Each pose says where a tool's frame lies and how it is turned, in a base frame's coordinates. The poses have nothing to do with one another.
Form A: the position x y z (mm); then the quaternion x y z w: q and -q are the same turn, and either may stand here.
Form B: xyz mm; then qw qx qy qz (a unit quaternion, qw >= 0). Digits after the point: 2 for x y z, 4 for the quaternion.
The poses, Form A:
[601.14, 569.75, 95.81, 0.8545, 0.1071, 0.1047, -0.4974]
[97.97, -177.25, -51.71, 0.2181, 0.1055, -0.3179, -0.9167]
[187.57, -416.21, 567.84, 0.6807, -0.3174, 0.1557, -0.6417]
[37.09, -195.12, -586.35, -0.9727, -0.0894, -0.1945, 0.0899]
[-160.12, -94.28, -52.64, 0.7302, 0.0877, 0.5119, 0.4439]
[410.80, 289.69, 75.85, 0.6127, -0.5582, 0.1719, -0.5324]
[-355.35, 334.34, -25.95, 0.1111, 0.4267, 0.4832, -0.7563]
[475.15, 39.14, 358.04, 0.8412, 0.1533, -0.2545, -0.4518]
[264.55, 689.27, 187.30, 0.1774, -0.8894, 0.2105, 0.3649]
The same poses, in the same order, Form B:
[601.14, 569.75, 95.81, 0.4974, -0.8545, -0.1071, -0.1047]
[97.97, -177.25, -51.71, 0.9167, -0.2181, -0.1055, 0.3179]
[187.57, -416.21, 567.84, 0.6417, -0.6807, 0.3174, -0.1557]
[37.09, -195.12, -586.35, 0.0899, -0.9727, -0.0894, -0.1945]
[-160.12, -94.28, -52.64, 0.4439, 0.7302, 0.0877, 0.5119]
[410.80, 289.69, 75.85, 0.5324, -0.6127, 0.5582, -0.1719]
[-355.35, 334.34, -25.95, 0.7563, -0.1111, -0.4267, -0.4832]
[475.15, 39.14, 358.04, 0.4518, -0.8412, -0.1533, 0.2545]
[264.55, 689.27, 187.30, 0.3649, 0.1774, -0.8894, 0.2105]

